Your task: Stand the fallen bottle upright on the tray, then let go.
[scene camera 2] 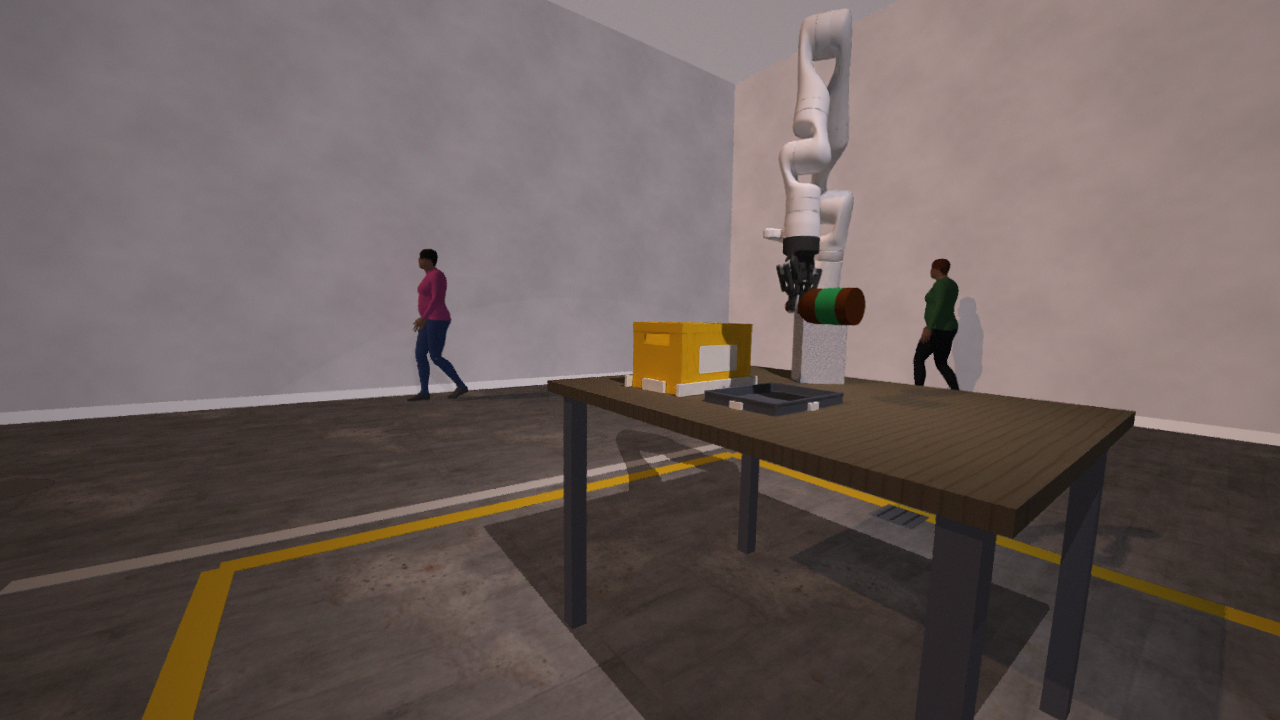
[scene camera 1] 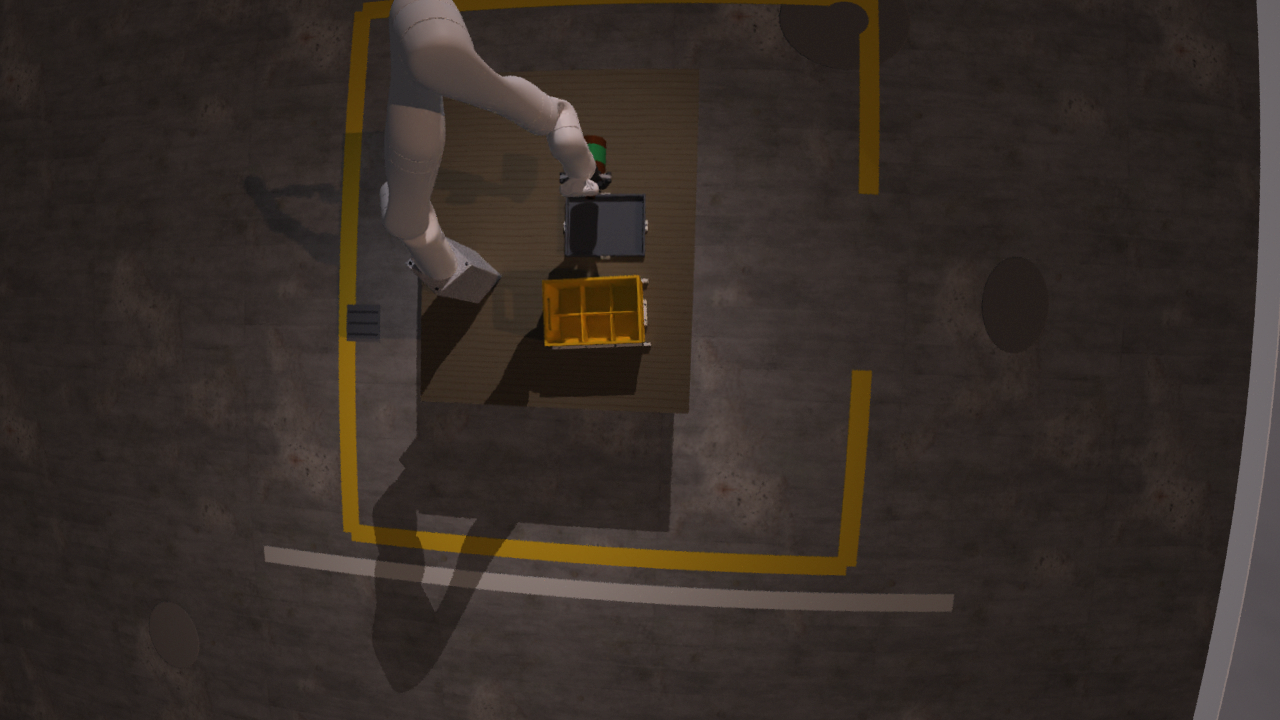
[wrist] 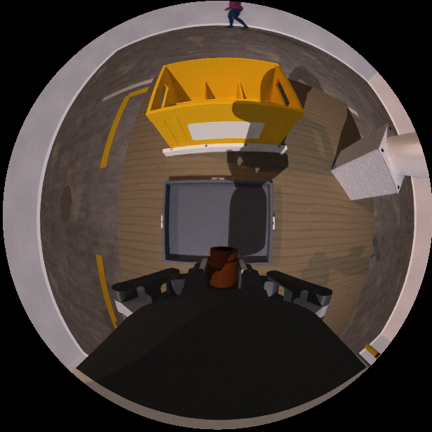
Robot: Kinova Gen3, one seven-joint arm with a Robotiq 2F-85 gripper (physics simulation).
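Seen in the pictures: gripper, fingertip midpoint: (scene camera 2: 797,313); arm's base, link origin: (scene camera 1: 440,264).
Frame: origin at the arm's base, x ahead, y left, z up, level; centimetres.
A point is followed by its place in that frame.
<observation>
The brown bottle with a green band (scene camera 1: 597,154) {x 42.6, y 29.3, z 1.0 cm} (scene camera 2: 827,305) {x 44.3, y 30.5, z -2.1 cm} (wrist: 223,272) is in the air, lying roughly level, well above the table. Its base points right and toward the camera in scene camera 2. My gripper (scene camera 2: 793,302) {x 40.6, y 21.2, z -3.6 cm} (wrist: 222,267) is shut on the bottle's neck and points down. In scene camera 1 the arm mostly hides the fingers. The dark grey tray (scene camera 1: 626,223) {x 48.5, y 17.9, z -23.2 cm} (scene camera 2: 775,410) {x 54.1, y 26.6, z -22.5 cm} (wrist: 195,215) lies flat on the table. The bottle appears beyond its upper edge in scene camera 1. The wrist view hides the bottle's body.
A yellow crate with compartments (scene camera 1: 582,313) {x 37.1, y -11.6, z -14.4 cm} (scene camera 2: 656,358) {x 54.8, y -10.2, z -15.4 cm} (wrist: 170,122) stands beside the tray. The arm's grey pedestal (scene camera 1: 469,273) {x 6.3, y -1.8, z -4.3 cm} (scene camera 2: 819,353) {x 4.3, y 3.7, z -14.7 cm} (wrist: 367,170) stands at the table's side. Two people (scene camera 2: 433,308) (scene camera 2: 939,313) are on the floor beyond the wooden table (scene camera 2: 939,438) {x 45.0, y 52.3, z -23.8 cm}.
</observation>
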